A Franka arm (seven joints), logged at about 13 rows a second.
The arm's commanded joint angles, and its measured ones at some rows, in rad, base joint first. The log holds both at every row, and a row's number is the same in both.
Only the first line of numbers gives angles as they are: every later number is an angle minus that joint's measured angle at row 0.
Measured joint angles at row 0:
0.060, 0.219, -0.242, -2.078, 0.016, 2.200, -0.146
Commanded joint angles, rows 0 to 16:
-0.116, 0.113, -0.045, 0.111, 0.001, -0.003, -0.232
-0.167, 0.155, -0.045, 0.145, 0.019, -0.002, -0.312
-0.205, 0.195, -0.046, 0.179, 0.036, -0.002, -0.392
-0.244, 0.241, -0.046, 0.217, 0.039, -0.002, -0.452
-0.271, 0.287, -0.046, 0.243, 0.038, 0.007, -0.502
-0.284, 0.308, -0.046, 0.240, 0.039, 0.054, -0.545
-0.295, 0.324, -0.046, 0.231, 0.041, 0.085, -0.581
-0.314, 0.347, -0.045, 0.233, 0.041, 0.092, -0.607
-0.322, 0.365, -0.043, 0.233, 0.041, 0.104, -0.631
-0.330, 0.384, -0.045, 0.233, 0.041, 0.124, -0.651
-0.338, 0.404, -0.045, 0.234, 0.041, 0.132, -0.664
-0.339, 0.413, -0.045, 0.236, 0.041, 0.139, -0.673
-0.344, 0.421, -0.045, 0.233, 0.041, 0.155, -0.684
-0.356, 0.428, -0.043, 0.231, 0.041, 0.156, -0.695
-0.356, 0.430, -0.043, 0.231, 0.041, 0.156, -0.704
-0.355, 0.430, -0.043, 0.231, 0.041, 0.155, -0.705
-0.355, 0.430, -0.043, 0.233, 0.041, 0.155, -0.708
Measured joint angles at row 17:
-0.341, 0.419, -0.054, 0.206, 0.022, 0.158, -0.680
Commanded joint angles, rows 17 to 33:
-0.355, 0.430, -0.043, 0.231, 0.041, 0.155, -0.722
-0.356, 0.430, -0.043, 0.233, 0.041, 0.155, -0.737
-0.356, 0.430, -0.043, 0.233, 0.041, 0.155, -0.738
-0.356, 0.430, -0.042, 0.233, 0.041, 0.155, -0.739
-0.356, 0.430, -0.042, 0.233, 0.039, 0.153, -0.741
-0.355, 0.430, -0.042, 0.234, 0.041, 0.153, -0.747
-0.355, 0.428, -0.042, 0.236, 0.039, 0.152, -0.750
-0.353, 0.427, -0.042, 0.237, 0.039, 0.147, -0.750
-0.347, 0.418, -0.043, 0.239, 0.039, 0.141, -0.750
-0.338, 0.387, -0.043, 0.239, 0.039, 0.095, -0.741
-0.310, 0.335, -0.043, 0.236, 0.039, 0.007, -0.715
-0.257, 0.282, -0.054, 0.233, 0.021, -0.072, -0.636
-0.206, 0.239, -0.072, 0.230, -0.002, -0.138, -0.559
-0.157, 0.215, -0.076, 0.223, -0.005, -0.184, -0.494
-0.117, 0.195, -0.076, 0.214, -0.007, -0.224, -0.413
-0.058, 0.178, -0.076, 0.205, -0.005, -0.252, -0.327
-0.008, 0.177, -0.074, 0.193, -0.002, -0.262, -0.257
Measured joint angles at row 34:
-0.096, 0.203, -0.058, 0.243, 0.016, -0.246, -0.390
